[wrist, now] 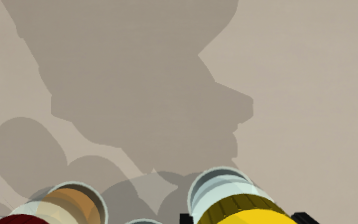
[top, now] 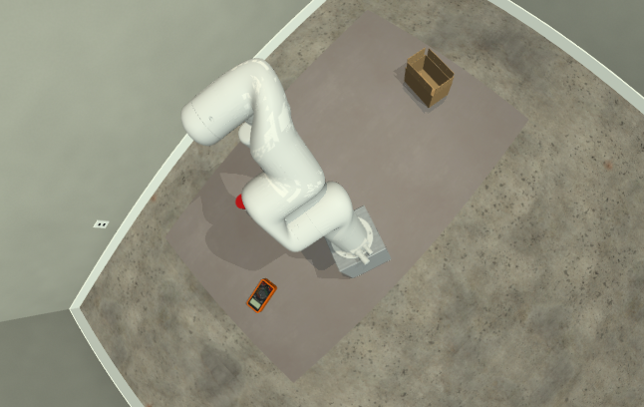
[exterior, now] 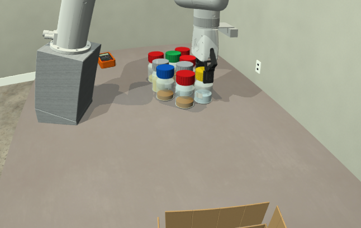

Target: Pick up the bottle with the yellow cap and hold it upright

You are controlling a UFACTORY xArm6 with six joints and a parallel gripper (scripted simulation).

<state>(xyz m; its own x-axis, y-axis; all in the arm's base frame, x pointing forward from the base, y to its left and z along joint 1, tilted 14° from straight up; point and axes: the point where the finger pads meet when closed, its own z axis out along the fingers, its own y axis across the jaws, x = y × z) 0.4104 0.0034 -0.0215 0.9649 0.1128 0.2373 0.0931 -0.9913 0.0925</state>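
My hand is 4 cm above the yellow-capped bottle. Also, from my hand: red-capped bottle: 6 cm behind, 2 cm to the right, 4 cm below; blue-capped bottle: 11 cm behind, 4 cm to the left, 4 cm below; grey-capped bottle: 5 cm behind, 6 cm to the left, 4 cm below.
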